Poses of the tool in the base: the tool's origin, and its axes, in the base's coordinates. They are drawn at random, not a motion.
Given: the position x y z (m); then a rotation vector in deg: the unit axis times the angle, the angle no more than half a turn.
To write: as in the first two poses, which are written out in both.
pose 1, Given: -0.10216 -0.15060 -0.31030 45.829 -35.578 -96.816
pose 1, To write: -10.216 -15.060 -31.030 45.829 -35.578 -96.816
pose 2, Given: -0.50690 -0.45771 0.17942 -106.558 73.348 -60.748
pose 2, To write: -50.690 -45.771 17.942 -106.558 73.348 -60.748
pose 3, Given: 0.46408 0.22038 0.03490 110.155 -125.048 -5.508
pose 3, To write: 46.408 22.038 3.490 110.155 -125.048 -5.508
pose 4, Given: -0.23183 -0.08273 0.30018 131.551 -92.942 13.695
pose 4, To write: -23.183 -8.273 30.018 131.551 -92.942 13.695
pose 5, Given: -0.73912 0.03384 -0.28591 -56.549 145.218 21.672
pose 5, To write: -73.912 3.384 -28.591 -56.549 145.218 21.672
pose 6, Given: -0.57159 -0.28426 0.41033 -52.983 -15.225 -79.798
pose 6, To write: -57.159 -28.426 41.033 -52.983 -15.225 -79.798
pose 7, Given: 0.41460 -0.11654 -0.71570 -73.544 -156.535 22.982
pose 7, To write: 41.460 -11.654 -71.570 -73.544 -156.535 22.982
